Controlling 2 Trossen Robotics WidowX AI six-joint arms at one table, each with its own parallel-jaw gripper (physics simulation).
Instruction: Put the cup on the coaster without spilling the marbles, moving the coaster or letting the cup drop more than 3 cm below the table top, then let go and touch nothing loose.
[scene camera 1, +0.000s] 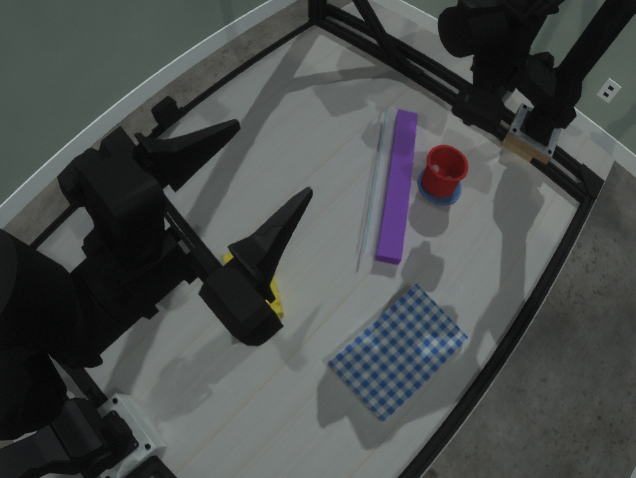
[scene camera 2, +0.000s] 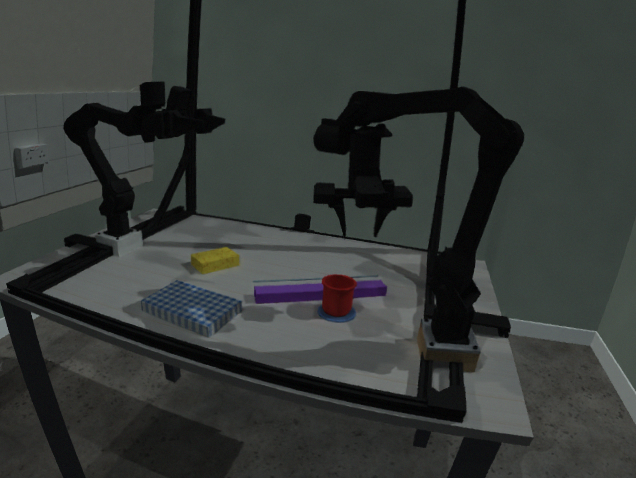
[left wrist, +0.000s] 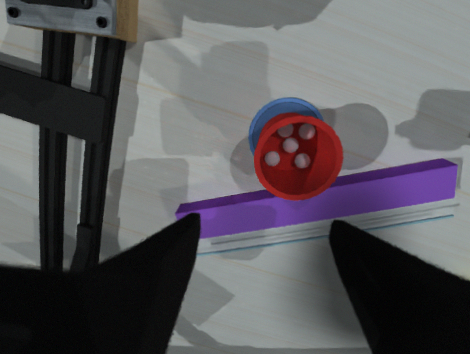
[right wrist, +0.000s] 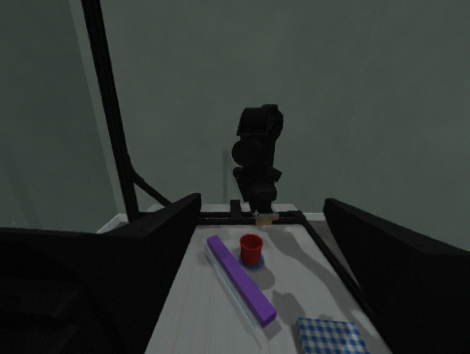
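Seen in the pictures: left gripper, fingertip midpoint: (scene camera 2: 359, 236) (left wrist: 265, 226) (right wrist: 249, 206); right gripper, fingertip midpoint: (scene camera 1: 272, 154) (scene camera 2: 214, 121) (right wrist: 261, 201); left arm's base, link origin: (scene camera 1: 536, 128) (scene camera 2: 450, 334) (right wrist: 264, 209); right arm's base, link origin: (scene camera 1: 111, 439) (scene camera 2: 118, 232).
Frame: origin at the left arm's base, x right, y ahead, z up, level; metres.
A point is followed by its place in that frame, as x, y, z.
The red cup (scene camera 1: 441, 179) @(0.120, 0.256, 0.022) (scene camera 2: 337, 298) @(0.092, 0.219, 0.002) (left wrist: 298, 187) @(0.153, 0.230, 0.009) (right wrist: 251, 250) @(0.133, 0.254, 0.022) stands upright on the blue coaster (scene camera 1: 451, 199) @(0.089, 0.235, -0.044) (scene camera 2: 336, 317) @(0.091, 0.217, -0.043) (left wrist: 260, 120) @(0.107, 0.187, -0.044) (right wrist: 257, 265) @(0.109, 0.249, -0.044). Several pale marbles (left wrist: 290, 145) @(0.122, 0.219, -0.021) lie inside the cup, seen in the left wrist view. My left gripper (scene camera 2: 359, 235) @(0.127, 0.189, 0.128) (left wrist: 265, 226) @(0.127, 0.189, 0.128) is open and empty, high above the table, clear of the cup. In scene camera 1 its fingertips do not show. My right gripper (scene camera 1: 275, 156) @(0.221, 0.532, 0.328) is open and empty, held high at the left side of scene camera 2, far from the cup.
A purple bar (scene camera 1: 398, 185) @(0.179, 0.281, -0.021) (scene camera 2: 287, 293) @(0.137, 0.330, -0.025) (left wrist: 320, 200) @(0.175, 0.265, -0.021) (right wrist: 242, 282) @(0.172, 0.315, -0.021) lies beside the coaster, with a thin clear strip (scene camera 1: 375, 185) @(0.211, 0.303, -0.021) along its far side. A blue checked block (scene camera 1: 398, 352) @(0.042, 0.522, -0.022) (scene camera 2: 190, 305) @(0.022, 0.510, -0.022) (right wrist: 332, 336) @(0.023, 0.459, -0.022) and a yellow sponge (scene camera 1: 277, 300) @(0.232, 0.553, -0.017) (scene camera 2: 214, 260) @(0.243, 0.540, -0.017) lie farther left.
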